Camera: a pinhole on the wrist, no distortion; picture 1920 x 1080 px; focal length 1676.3 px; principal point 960.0 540.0 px. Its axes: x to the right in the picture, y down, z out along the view. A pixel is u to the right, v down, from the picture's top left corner.
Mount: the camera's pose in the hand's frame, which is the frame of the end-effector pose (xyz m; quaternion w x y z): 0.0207 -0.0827 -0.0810 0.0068 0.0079 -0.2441 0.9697
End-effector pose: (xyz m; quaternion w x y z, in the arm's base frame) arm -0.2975 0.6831 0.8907 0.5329 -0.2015 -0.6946 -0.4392
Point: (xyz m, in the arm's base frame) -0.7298 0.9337 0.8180
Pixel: 933.7 121.5
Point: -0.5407 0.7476 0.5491
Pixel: outside the picture
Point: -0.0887 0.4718 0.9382
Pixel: behind the camera
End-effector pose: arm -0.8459 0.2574 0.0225 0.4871 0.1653 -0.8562 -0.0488
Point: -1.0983 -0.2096 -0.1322
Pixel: 571.1 853.0
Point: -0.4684 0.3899 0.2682
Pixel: behind the camera
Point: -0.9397 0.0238 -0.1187
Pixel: 1063.7 611.3
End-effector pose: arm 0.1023 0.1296 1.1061 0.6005 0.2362 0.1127 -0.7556
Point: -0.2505 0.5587 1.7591
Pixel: outside the picture
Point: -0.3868 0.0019 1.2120
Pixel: 543.2 1046.4
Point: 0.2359 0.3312 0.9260
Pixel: behind the camera
